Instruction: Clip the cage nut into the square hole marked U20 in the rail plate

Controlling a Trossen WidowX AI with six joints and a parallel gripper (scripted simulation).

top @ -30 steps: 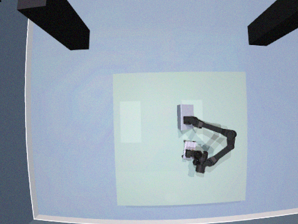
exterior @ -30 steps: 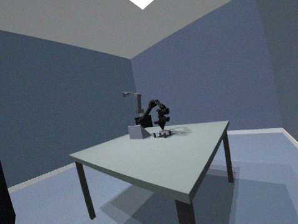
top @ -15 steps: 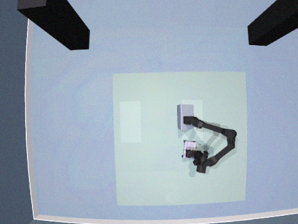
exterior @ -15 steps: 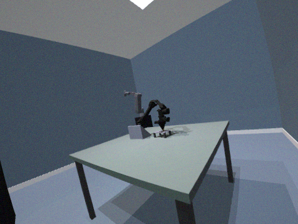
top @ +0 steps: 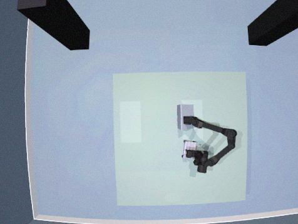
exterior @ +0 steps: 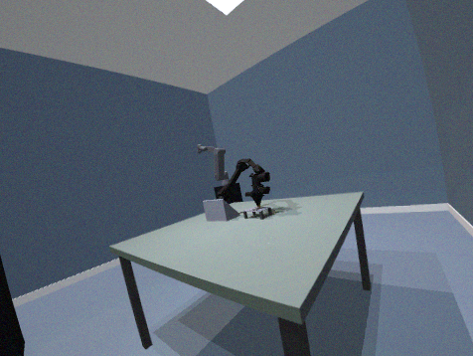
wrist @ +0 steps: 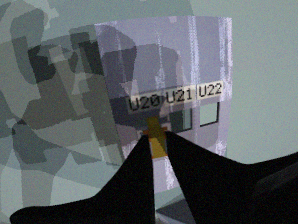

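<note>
Right now the cage nut is 10 mm below my gripper tip.
</note>
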